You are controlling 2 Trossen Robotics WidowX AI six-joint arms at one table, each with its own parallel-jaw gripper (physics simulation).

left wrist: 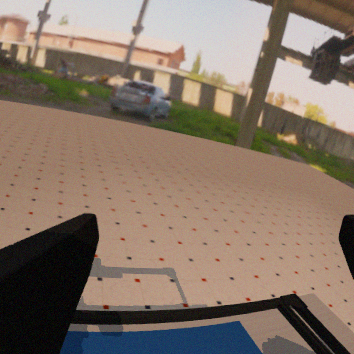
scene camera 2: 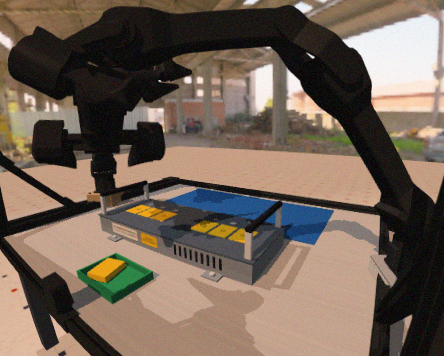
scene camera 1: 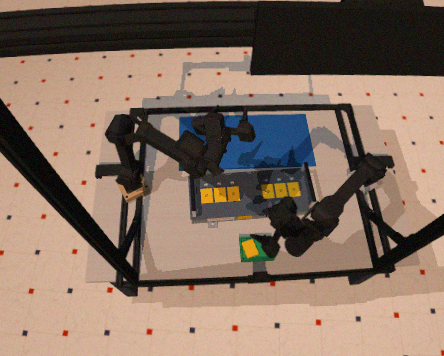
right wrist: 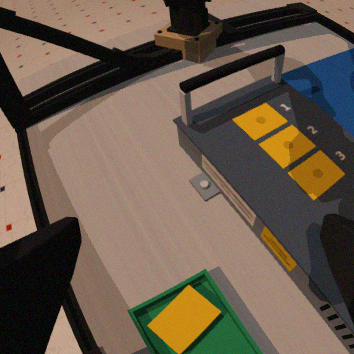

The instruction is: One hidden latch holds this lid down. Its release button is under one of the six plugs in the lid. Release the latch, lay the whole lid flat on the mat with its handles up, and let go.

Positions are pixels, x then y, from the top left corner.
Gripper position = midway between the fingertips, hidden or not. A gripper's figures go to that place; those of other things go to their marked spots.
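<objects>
Lens distances: my left gripper (scene camera 2: 185,79), 72 cm from the lens; a green tray (scene camera 2: 133,276), 51 cm from the lens; my right gripper (scene camera 2: 102,165), 48 cm from the lens.
</objects>
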